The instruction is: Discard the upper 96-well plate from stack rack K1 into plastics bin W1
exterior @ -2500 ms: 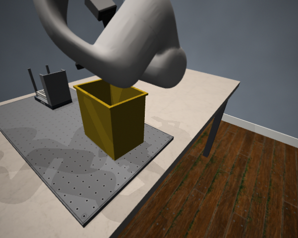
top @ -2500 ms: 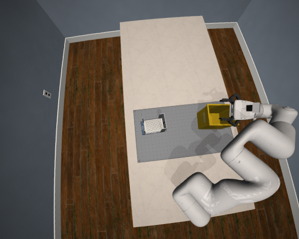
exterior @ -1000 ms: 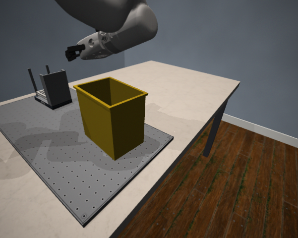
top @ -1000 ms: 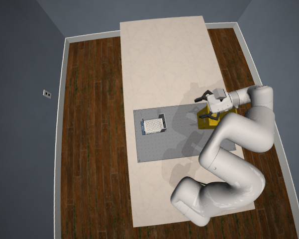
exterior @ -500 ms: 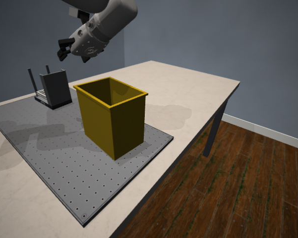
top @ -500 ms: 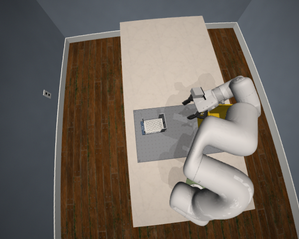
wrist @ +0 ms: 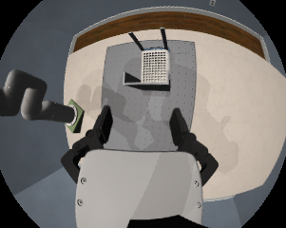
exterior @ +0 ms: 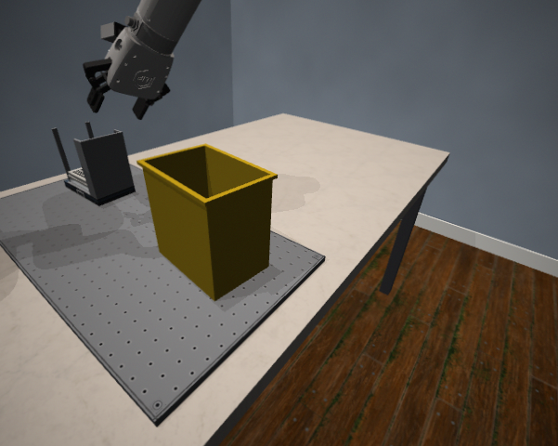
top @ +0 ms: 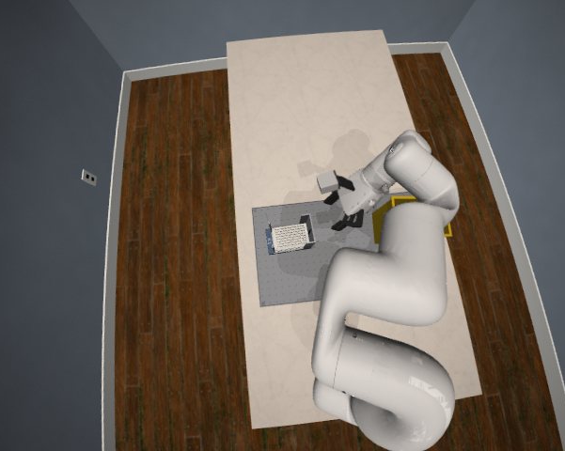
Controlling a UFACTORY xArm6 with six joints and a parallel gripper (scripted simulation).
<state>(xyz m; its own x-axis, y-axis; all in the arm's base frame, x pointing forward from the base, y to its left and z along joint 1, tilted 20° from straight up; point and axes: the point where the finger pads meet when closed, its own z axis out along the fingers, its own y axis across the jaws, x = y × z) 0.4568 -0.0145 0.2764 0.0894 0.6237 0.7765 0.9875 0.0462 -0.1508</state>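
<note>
Now: the white 96-well plate 20 mm behind my hand, 120 mm to the left of it and 180 mm below it. Also, from my hand: yellow plastics bin W1: 40 mm behind, 280 mm to the right, 130 mm below.
</note>
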